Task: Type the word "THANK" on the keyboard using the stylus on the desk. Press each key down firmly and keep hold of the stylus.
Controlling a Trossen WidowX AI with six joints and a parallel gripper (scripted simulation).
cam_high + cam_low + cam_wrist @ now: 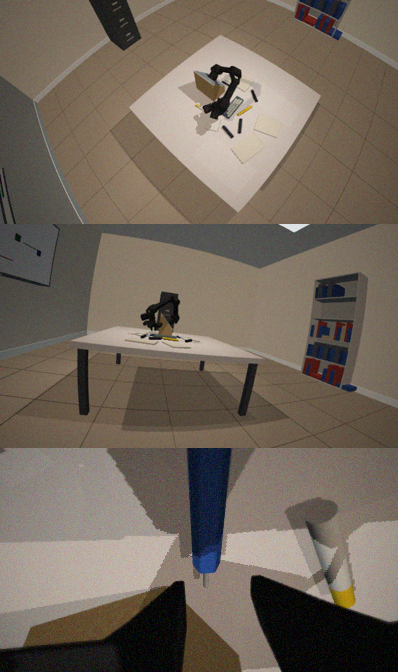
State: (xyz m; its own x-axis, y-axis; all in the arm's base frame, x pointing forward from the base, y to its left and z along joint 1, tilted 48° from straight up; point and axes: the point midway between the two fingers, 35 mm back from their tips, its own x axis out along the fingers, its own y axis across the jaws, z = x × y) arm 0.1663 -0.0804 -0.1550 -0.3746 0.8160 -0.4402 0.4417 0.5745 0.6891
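Right now the blue stylus is 40 mm below my gripper tip, 10 mm to the left of it and 10 mm behind it. The rest, counted from my gripper tip: yellow pen 220 mm ahead, 150 mm to the left, 30 mm below.
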